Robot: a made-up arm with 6 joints.
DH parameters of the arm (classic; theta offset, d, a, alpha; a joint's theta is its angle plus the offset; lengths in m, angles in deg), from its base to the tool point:
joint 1: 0 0.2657 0 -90
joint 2: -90 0 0.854 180
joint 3: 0 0 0 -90
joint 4: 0 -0.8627 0 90
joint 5: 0 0.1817 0 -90
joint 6: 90 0 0 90
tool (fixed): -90 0 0 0
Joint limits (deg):
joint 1: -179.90..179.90
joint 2: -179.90..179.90
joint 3: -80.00..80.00
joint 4: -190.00..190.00
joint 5: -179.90..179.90
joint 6: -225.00..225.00
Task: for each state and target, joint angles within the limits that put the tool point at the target. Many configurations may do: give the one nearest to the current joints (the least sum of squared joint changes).
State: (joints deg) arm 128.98 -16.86 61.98 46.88 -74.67 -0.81
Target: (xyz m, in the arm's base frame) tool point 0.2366 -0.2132 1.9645
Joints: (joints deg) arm 118.82 -14.07 72.26 54.89 -74.67 -0.81
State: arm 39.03 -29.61 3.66 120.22 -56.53 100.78
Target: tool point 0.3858 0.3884 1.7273
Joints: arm 36.52 -5.91 27.68 117.01 -56.53 100.78
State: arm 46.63 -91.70 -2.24 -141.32 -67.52 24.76
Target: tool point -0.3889 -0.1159 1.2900
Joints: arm 37.47 -71.63 -4.10 -142.73 -67.52 24.76
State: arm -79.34 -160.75 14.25 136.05 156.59 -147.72
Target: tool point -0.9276 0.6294 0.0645
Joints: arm -27.66 -149.99 -16.66 134.27 156.59 -147.72
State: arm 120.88 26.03 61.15 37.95 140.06 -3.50
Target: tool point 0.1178 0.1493 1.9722
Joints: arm 107.49 -3.13 70.64 30.09 140.06 -3.50
